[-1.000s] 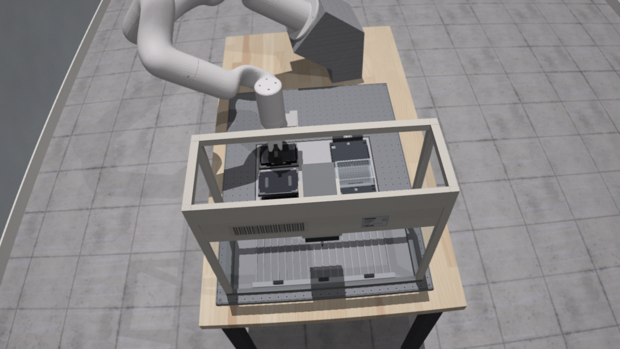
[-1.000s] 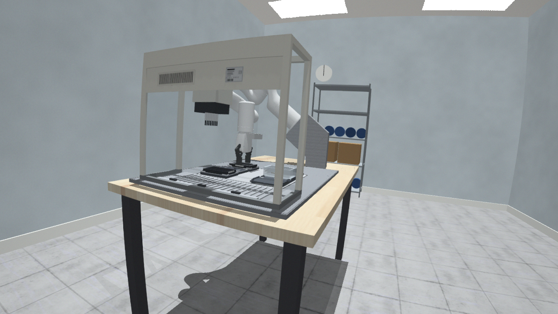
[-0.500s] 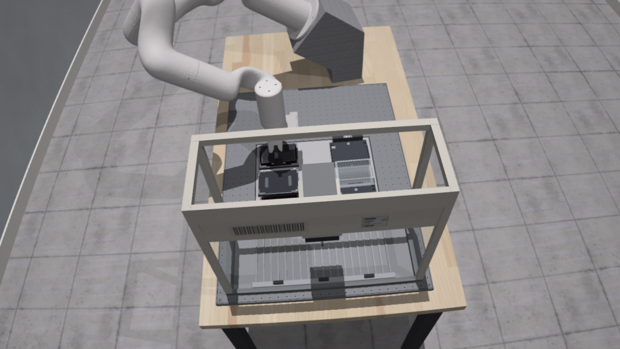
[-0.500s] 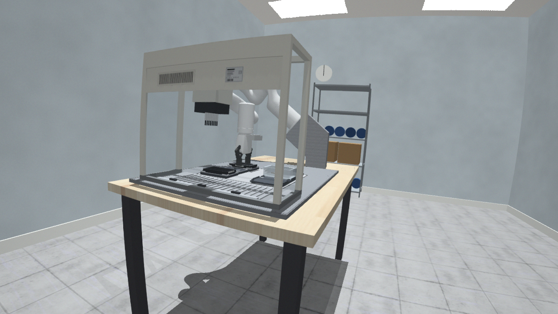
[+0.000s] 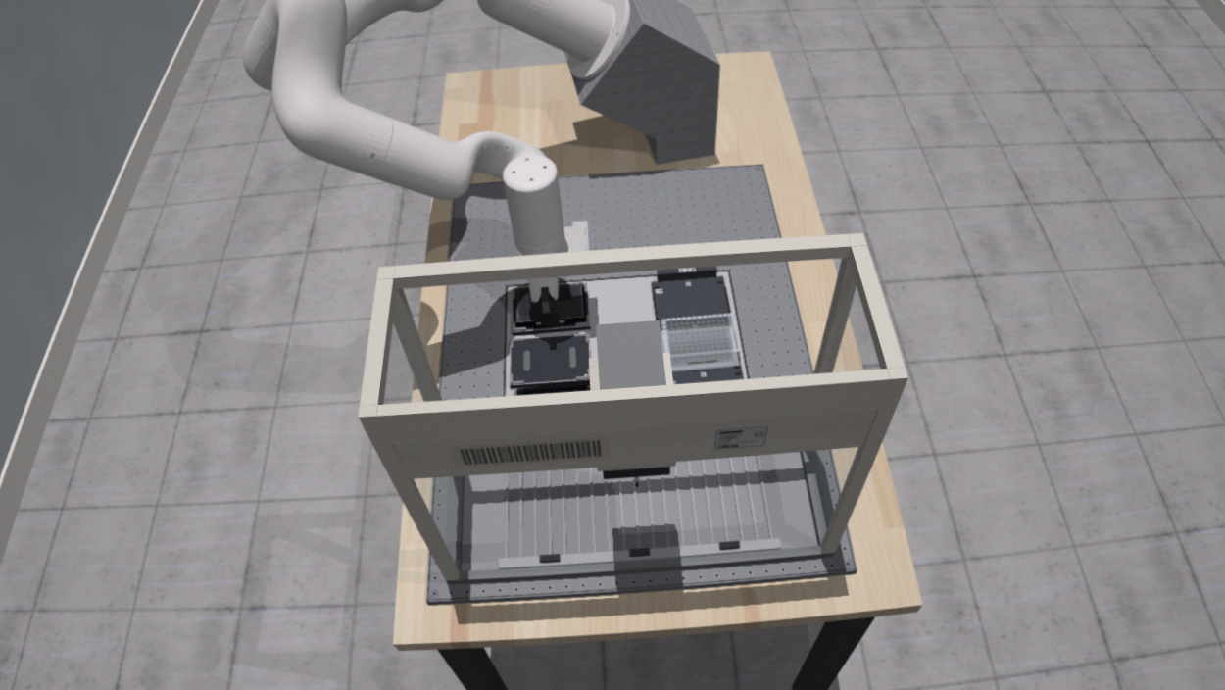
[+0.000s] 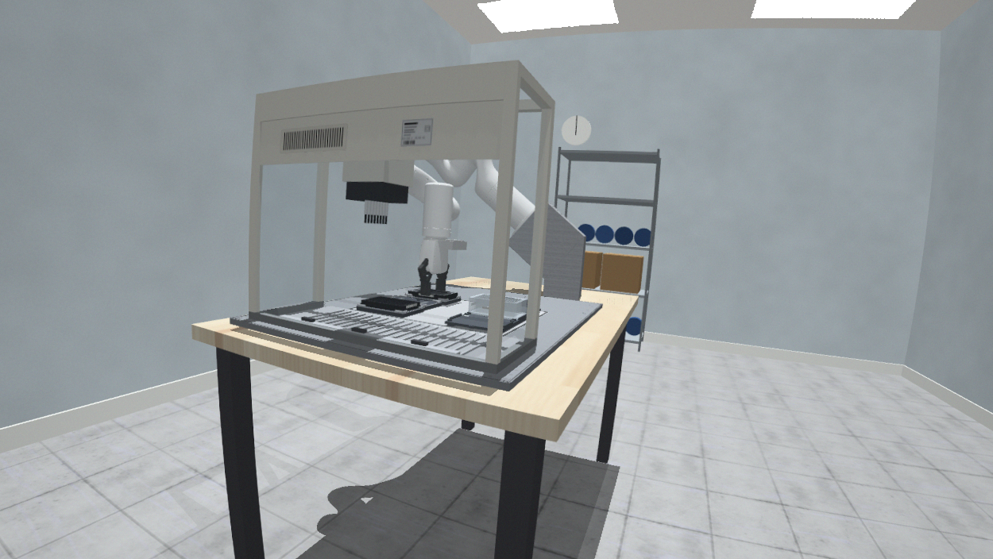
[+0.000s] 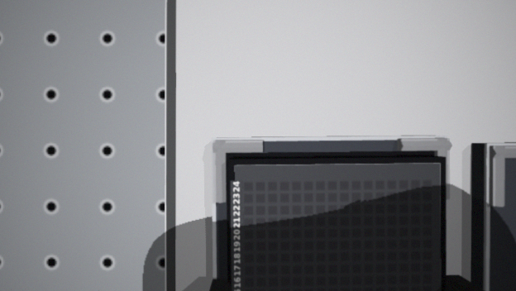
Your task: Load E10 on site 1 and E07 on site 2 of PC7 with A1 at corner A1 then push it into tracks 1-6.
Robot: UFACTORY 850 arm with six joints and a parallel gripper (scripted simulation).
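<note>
The nest S1 is 20 mm below my hand. From my hand the other things lie so: dark plate carrier PC7: 110 mm ahead, 260 mm to the left, 10 mm below; then black 96-well plate E01: 220 mm ahead, 10 mm below; then nest S2: 110 mm ahead, 20 mm below.
</note>
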